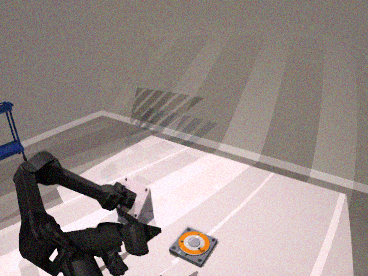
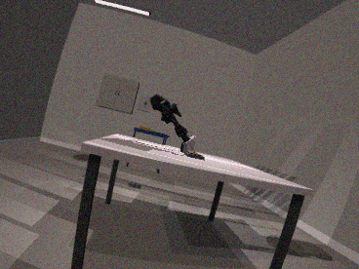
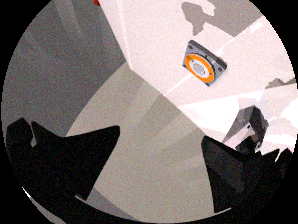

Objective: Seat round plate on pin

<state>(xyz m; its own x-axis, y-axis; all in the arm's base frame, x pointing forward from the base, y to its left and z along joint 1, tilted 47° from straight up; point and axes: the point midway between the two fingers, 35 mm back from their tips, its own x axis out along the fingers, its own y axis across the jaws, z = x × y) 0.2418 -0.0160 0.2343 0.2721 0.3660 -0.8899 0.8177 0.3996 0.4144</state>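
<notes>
Right now my gripper tip is 3 cm short of the square grey base, 16 cm to the right of it and 22 cm above it.
</notes>
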